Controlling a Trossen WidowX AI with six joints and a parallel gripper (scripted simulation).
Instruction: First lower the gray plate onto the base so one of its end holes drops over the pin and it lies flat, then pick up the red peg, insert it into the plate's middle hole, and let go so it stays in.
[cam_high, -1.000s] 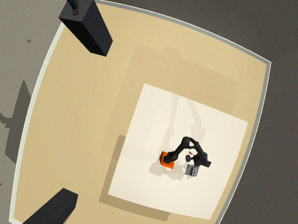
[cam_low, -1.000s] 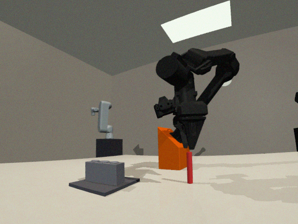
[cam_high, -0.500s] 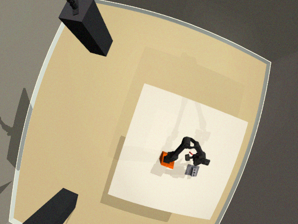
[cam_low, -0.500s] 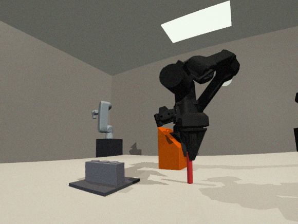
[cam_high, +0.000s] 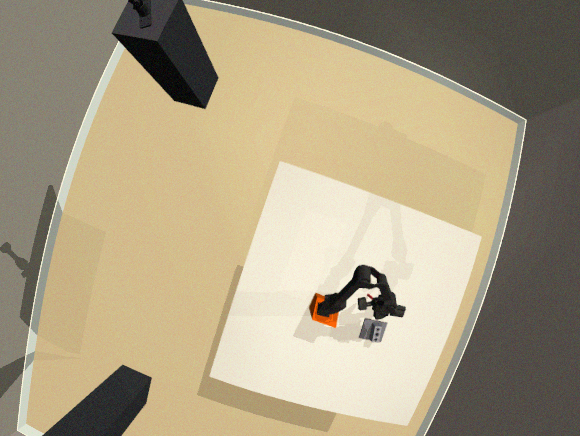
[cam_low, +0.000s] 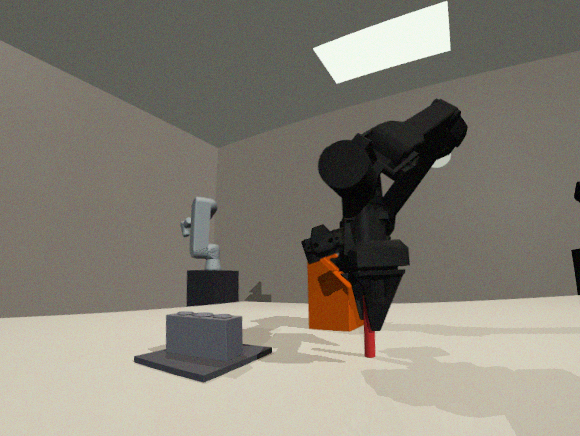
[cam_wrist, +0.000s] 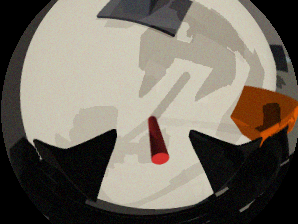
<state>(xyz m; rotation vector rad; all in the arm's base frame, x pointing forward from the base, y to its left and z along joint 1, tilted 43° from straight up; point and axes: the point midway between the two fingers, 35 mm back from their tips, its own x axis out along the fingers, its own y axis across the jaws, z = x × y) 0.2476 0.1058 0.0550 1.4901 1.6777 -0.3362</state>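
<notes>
My gripper tip is 19 cm to the left of the plate and 11 cm short of it. Round my gripper tip: red peg right at my gripper tip; then base 17 cm to the right, 10 cm ahead, 3 cm below.
</notes>
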